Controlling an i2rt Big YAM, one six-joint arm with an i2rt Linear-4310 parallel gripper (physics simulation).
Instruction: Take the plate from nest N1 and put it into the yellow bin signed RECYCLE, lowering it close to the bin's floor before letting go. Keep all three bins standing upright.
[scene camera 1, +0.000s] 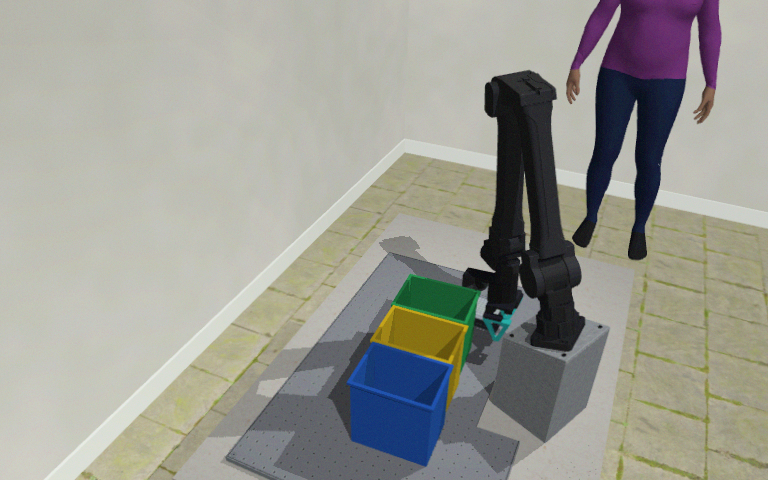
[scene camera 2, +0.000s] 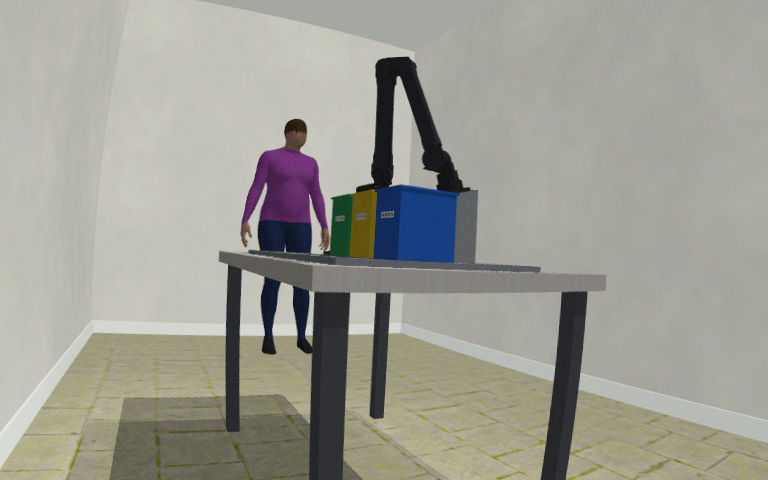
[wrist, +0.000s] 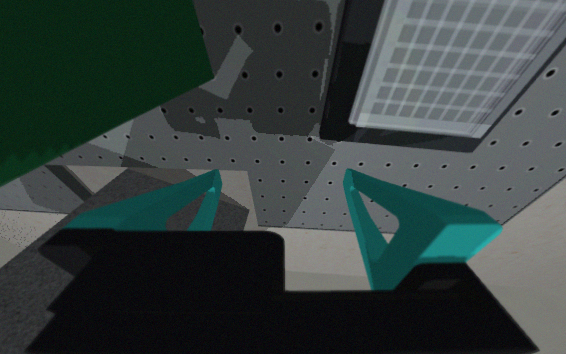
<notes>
In view: my gripper (scene camera 1: 501, 330), a green bin (scene camera 1: 455, 303), a yellow bin (scene camera 1: 422, 334) and a blue bin (scene camera 1: 398, 399).
The green bin is seen too in scene camera 2 (scene camera 2: 340, 240) and in the wrist view (wrist: 77, 77). The yellow bin shows as well in scene camera 2 (scene camera 2: 364, 203). The blue bin shows as well in scene camera 2 (scene camera 2: 412, 223). The wrist view does not show the yellow bin: it is out of frame. The wrist view misses the blue bin: it is out of frame.
</notes>
